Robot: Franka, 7 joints.
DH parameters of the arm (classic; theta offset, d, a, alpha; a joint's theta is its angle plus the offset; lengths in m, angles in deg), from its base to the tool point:
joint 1: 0 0.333 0 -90
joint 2: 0 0 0 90
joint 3: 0 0.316 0.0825 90
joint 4: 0 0 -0.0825 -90
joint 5: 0 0.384 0 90
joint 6: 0 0 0.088 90
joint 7: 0 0.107 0 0
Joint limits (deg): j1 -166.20..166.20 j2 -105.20..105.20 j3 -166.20..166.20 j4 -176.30..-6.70 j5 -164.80..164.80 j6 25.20..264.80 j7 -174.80..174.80
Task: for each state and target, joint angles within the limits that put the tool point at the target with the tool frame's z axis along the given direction. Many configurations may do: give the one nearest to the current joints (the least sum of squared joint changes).
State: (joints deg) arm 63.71 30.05 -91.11 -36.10 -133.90 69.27 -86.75
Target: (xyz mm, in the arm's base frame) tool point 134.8 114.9 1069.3 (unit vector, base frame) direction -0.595 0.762 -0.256
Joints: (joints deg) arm 60.08 29.90 -143.61 -44.87 -142.65 49.07 -86.75
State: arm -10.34 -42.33 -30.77 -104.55 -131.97 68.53 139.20
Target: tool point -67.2 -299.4 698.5 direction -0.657 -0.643 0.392
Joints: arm -28.42 -78.47 -31.37 -148.32 -144.47 95.44 139.20
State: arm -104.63 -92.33 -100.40 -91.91 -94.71 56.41 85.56
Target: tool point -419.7 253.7 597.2 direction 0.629 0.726 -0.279
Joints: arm -98.47 -46.06 -66.52 -108.26 -104.40 30.72 85.56
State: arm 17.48 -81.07 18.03 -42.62 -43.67 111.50 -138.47
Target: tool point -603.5 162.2 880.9 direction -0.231 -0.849 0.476
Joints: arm -21.30 -67.81 0.18 -28.24 -66.97 107.83 -138.47
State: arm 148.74 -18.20 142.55 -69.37 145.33 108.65 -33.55
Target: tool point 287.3 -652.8 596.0 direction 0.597 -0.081 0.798
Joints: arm 135.52 -28.49 145.92 -84.83 161.09 85.34 -33.55
